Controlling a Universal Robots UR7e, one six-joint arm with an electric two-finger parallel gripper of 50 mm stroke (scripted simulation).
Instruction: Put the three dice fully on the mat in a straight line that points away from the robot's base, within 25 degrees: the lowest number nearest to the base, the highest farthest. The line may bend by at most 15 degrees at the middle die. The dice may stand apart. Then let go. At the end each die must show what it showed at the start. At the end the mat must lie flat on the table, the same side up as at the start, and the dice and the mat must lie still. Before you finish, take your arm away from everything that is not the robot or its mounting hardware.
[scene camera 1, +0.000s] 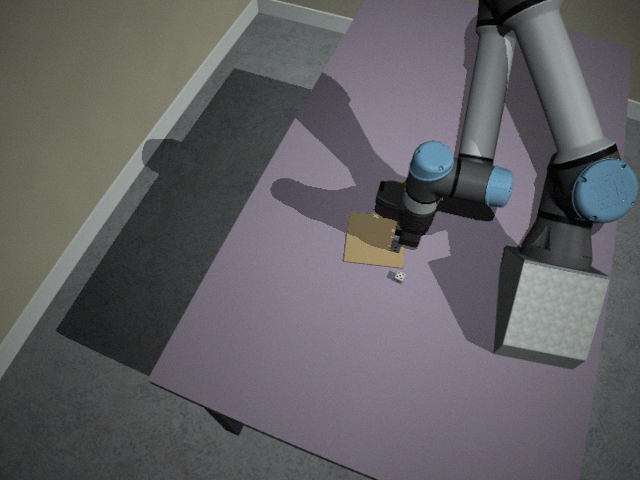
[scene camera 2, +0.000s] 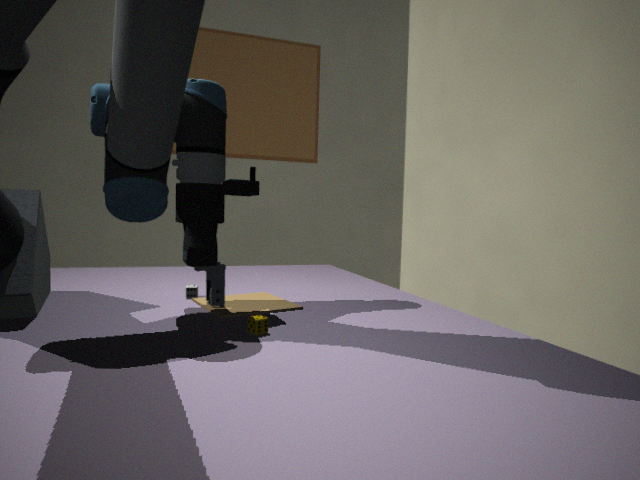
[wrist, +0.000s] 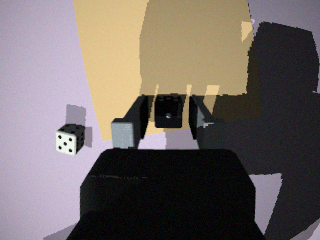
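Observation:
You'd see the gripper (scene camera 2: 215, 302) here, and it's the same gripper (scene camera 1: 396, 243) from scene camera 1, while the wrist view shows the gripper (wrist: 168, 109) as well. There's a tan mat (scene camera 1: 369, 237), also visible as the tan mat (scene camera 2: 237, 305) from scene camera 2, and the wrist view has the tan mat (wrist: 214, 57) too. And there's a black die (wrist: 168, 110).

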